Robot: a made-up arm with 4 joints. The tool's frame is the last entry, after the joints.
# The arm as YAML. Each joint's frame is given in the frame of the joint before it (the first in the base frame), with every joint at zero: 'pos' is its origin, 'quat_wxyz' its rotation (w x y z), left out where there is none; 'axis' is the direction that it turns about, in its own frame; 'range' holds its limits. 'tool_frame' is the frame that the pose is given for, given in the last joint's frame.
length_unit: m
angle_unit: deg
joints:
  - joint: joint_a
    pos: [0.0, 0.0, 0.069]
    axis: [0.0, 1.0, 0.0]
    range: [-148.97, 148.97]
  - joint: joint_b
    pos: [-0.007, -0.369, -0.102]
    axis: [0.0, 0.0, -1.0]
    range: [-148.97, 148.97]
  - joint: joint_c
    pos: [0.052, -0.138, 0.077]
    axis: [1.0, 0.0, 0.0]
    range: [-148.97, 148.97]
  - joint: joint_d
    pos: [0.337, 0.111, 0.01]
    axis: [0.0, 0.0, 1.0]
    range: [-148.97, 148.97]
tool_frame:
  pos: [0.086, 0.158, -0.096]
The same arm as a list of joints. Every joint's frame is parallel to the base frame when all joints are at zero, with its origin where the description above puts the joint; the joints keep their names.
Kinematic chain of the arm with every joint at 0, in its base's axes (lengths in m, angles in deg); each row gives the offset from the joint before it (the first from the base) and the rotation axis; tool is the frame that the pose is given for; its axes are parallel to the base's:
joint_a: xyz 0.0000 0.0000 0.0690 axis +y
joint_b: xyz -0.0070 -0.3690 -0.1020 axis -z
joint_c: xyz 0.0520 -0.1380 0.0770 axis +x
joint_d: xyz 0.3370 0.1110 0.0100 axis +z
tool: xyz 0.0860 0.1580 -0.0960
Joint limits (deg, base to tool): -148.97..148.97 -148.97..148.97 -148.97..148.97 -148.97..148.97

